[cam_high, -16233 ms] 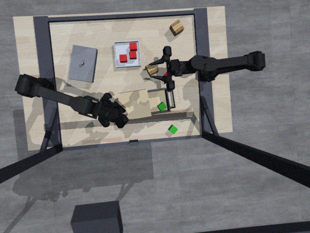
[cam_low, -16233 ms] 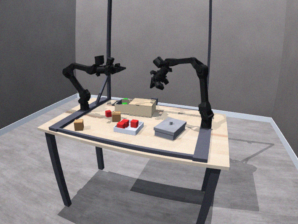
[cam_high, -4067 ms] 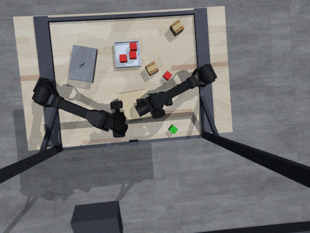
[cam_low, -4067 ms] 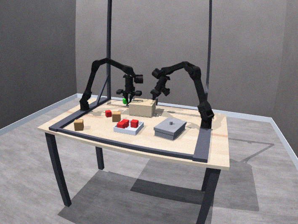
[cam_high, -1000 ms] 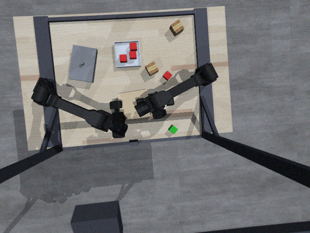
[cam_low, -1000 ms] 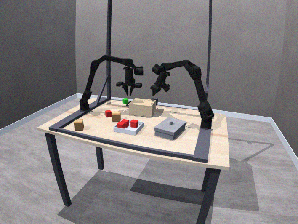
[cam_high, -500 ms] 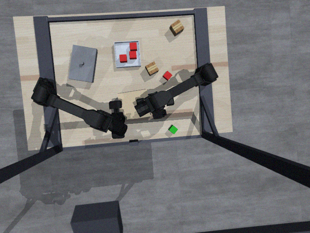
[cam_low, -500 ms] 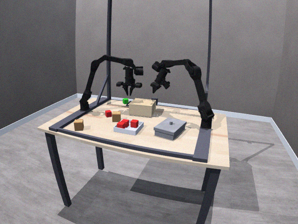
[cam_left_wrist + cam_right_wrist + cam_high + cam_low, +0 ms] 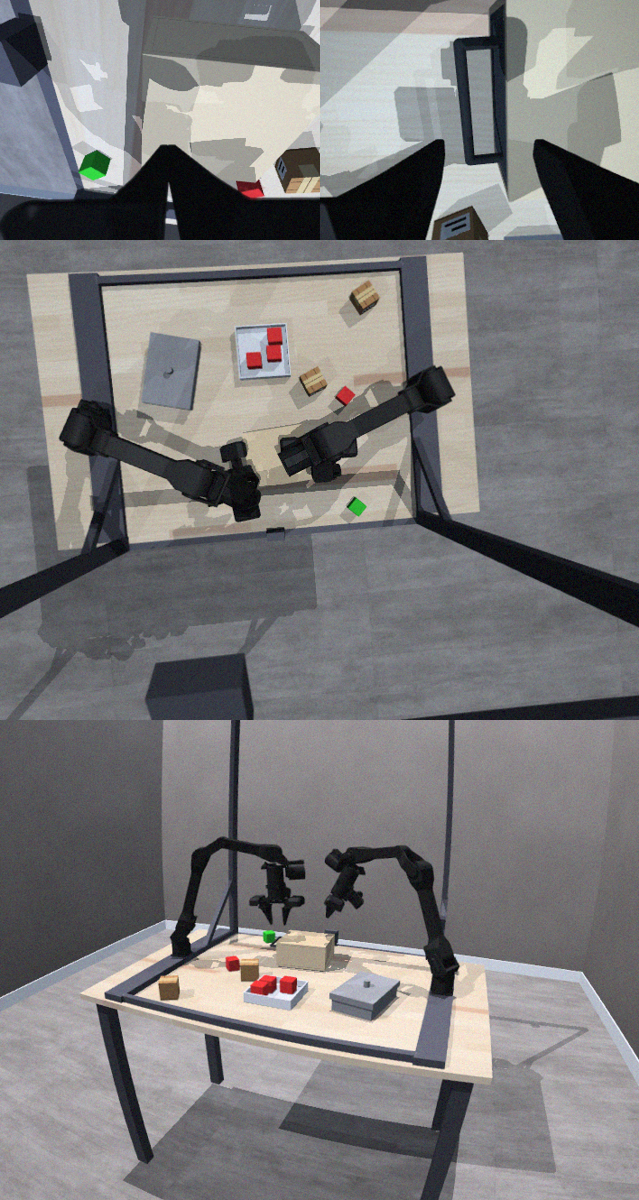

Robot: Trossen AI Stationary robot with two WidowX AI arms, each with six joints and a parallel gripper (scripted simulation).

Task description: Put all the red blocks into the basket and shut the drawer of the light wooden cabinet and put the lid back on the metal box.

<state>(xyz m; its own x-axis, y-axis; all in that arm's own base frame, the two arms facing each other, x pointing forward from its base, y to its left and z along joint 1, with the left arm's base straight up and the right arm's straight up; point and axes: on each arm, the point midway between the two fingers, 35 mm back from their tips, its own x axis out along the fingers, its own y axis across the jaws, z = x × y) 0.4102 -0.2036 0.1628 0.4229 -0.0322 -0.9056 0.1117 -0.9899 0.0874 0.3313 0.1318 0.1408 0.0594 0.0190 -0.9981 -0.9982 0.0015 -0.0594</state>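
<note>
Now: the white basket 29 cm ahead of my right hand, 15 cm below it and 12 cm to the left of it. Round my right hand: drawer 12 cm below, 8 cm to the left, 1 cm behind; light wooden cabinet 12 cm below, 10 cm to the left, 1 cm behind; grey metal lid 37 cm to the left, 25 cm ahead, 11 cm below.
</note>
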